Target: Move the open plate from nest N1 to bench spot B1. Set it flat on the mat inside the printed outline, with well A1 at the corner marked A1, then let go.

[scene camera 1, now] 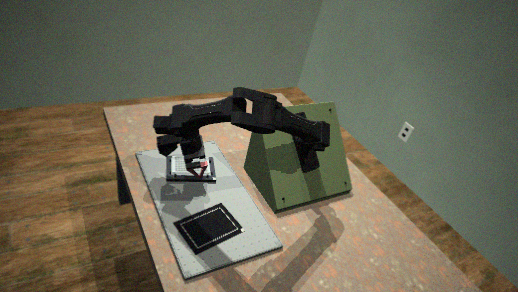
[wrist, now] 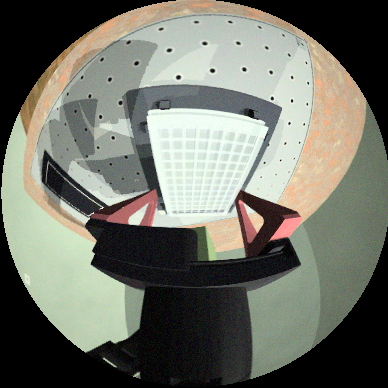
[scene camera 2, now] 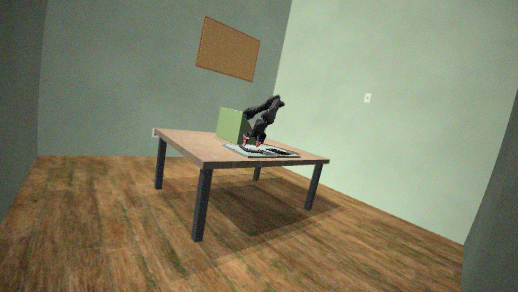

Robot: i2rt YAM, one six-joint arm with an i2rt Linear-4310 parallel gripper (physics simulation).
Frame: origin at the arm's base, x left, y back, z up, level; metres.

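Where they show: gripper, fingertip midpoint: [scene camera 1: 198, 167] [wrist: 195, 192] [scene camera 2: 250, 146]; arm's base, link origin: [scene camera 1: 302, 141] [scene camera 2: 239, 121].
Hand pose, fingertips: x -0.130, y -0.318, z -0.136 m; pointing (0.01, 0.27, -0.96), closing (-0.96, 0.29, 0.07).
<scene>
Things, the pixels of their top centre, and the offset from my fingertips. "*": a spot on its surface instead. Level surfaces: height alone.
- white open plate, top centre: [wrist: 202, 184] [scene camera 1: 191, 164] dz +0.010, dx -0.013, dy -0.021 m
- dark nest N1, top centre: [wrist: 202, 182] [scene camera 1: 191, 165] [scene camera 2: 250, 146] dz +0.005, dx -0.013, dy -0.020 m
- spot B1, surface spot: [wrist: 70, 185] * dz -0.015, dx +0.197, dy -0.078 m
- speckled table, surface height: dz -0.030 m
The white open plate [scene camera 1: 179, 164] [wrist: 202, 160] lies in the dark nest N1 [scene camera 1: 172, 179] [wrist: 200, 98] on the grey perforated board. My gripper [scene camera 1: 201, 175] [scene camera 2: 252, 145] [wrist: 195, 192] is open, its red fingertips low over the plate and apart on either side of its near end in the wrist view. The black mat of spot B1 [scene camera 1: 209, 227] [wrist: 70, 185] lies flat on the same board, with a light printed outline and a small white corner mark. The lettering A1 cannot be read. In scene camera 2 the plate is too small to make out clearly.
The grey board [scene camera 1: 255, 241] [scene camera 2: 250, 155] [wrist: 225, 35] lies on the speckled table [scene camera 1: 390, 250] [scene camera 2: 187, 145]. A green wedge-shaped stand [scene camera 1: 325, 175] [scene camera 2: 230, 125] carries the arm's base beside the board. The black arm arches from the stand over the board.
</scene>
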